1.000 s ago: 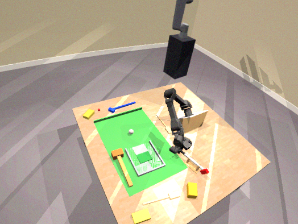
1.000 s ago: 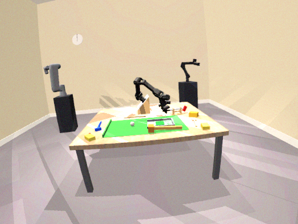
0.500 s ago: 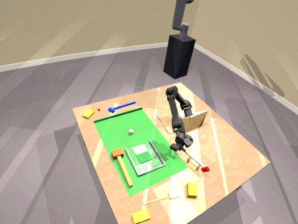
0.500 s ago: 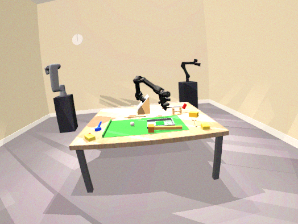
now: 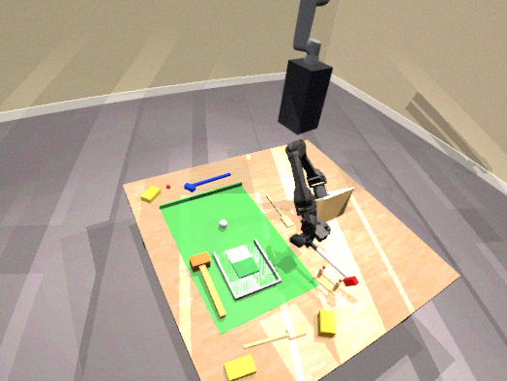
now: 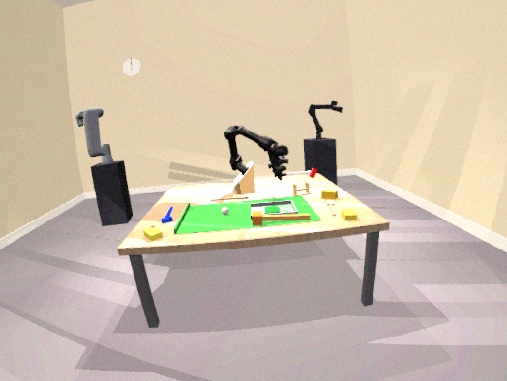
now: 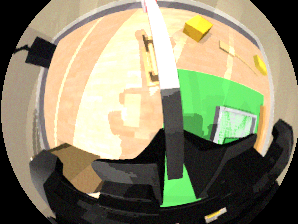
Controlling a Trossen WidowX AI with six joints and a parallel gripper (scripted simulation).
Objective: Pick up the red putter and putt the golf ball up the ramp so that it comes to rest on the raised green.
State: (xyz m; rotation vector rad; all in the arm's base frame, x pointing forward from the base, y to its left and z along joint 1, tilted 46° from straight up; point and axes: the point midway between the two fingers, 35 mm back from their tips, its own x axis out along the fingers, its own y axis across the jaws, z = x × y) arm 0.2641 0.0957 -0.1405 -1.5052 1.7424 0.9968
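The red putter is 1 cm behind my gripper tip, 12 cm to the left of it and 2 cm above it. Round my gripper tip: small wooden rack: 1 cm behind, 14 cm to the left, 8 cm below; then blue putter: 7 cm ahead, 71 cm to the right, 11 cm below; then white golf ball: 19 cm ahead, 38 cm to the right, 10 cm below.
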